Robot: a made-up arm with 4 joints.
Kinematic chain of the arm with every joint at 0, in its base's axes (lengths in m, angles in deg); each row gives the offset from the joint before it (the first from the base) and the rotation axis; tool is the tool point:
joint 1: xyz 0 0 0.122 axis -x
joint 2: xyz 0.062 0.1 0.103 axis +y
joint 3: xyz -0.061 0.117 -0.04 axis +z
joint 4: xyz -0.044 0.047 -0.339 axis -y
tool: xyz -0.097 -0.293 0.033
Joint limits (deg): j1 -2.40..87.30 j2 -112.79..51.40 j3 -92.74..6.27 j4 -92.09..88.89
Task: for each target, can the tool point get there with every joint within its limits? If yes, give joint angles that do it. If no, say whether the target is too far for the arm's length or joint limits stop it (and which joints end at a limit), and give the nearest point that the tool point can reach.
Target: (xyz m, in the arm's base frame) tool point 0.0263 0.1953 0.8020
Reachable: no: joint limits stop it (at a limit: joint 2, joint 3, joint 4) | nearest point 0.3393 0.0488 0.2918 | short by 0.616 m
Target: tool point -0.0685 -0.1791 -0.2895
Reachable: yes | joints 51.02 -27.48 -57.30 21.79
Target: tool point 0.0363 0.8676 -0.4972
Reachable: no: too far | nearest point 0.0445 0.3839 -0.2743 | short by 0.533 m
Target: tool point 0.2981 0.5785 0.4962
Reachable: no: joint limits stop it (at a limit: joint 1, joint 2, joint 3) | nearest point 0.5097 0.3743 0.1036 | short by 0.491 m
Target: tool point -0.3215 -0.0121 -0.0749
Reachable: yes | joints 46.42 11.66 -45.22 -16.44
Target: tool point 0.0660 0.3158 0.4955
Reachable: no: joint limits stop it (at a limit: joint 2, joint 3, joint 4) | nearest point 0.3393 0.1141 0.2569 | short by 0.415 m
